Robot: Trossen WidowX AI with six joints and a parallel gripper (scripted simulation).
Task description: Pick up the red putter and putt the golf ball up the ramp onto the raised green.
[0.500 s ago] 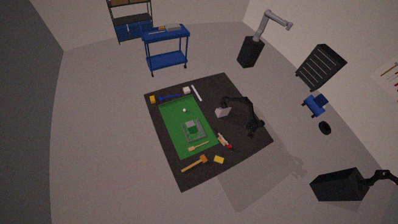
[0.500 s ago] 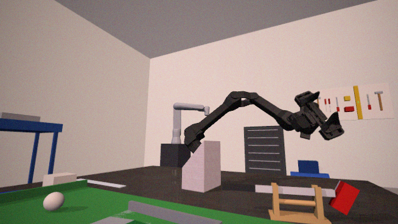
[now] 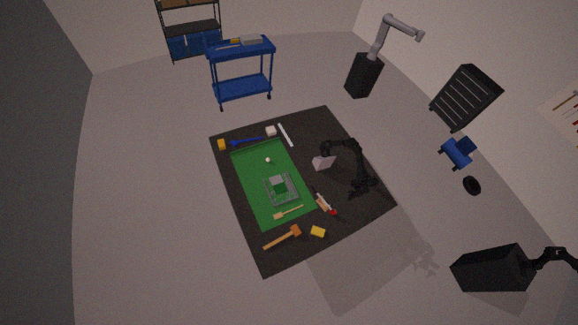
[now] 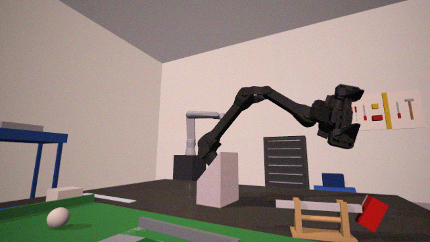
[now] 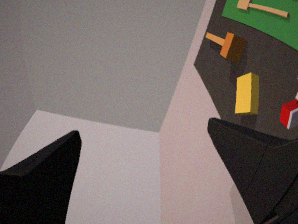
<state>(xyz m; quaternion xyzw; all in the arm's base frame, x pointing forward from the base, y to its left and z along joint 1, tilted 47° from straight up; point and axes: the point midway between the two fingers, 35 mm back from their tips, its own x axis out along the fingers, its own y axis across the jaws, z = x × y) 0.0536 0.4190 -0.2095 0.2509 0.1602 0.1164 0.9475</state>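
The red putter is 23 cm below my gripper tip, 12 cm to the right of it and 9 cm ahead of it. The rest, counted from my gripper tip: wooden stand: 26 cm below, 11 cm to the right, 9 cm ahead; yellow block: 28 cm below, 23 cm ahead, 8 cm to the left; green mat: 45 cm to the right, 40 cm ahead, 29 cm below.
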